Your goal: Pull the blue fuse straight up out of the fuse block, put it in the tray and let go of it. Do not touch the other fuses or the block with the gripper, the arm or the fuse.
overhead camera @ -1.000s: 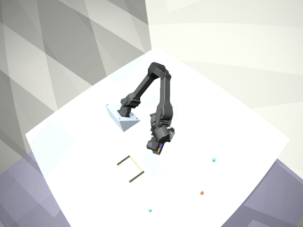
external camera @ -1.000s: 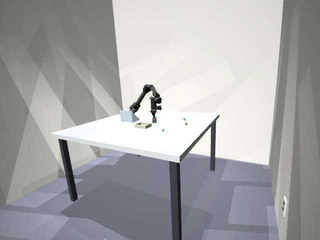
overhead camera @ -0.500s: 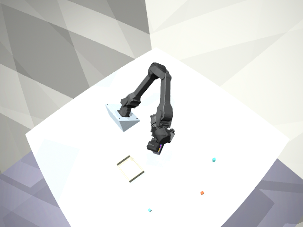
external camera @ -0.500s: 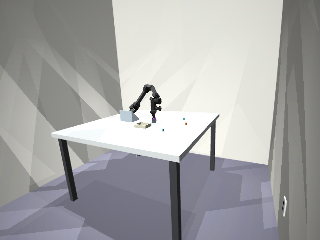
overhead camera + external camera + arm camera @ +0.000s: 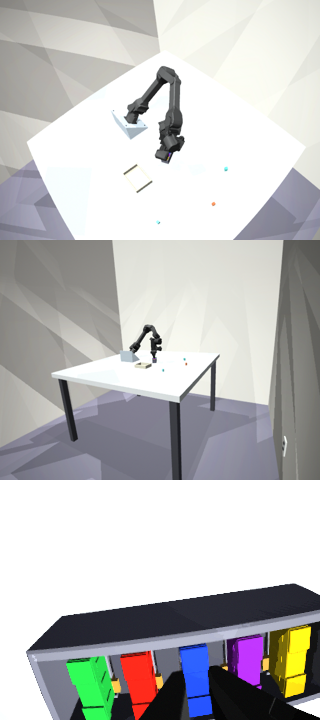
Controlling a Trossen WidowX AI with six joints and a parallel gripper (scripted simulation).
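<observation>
Now: the beige tray 220 mm to the right of my gripper tip, 30 mm below it and 30 mm ahead of it. From my gripper tip the other things lie so: blue fuse (10 mm below).
</observation>
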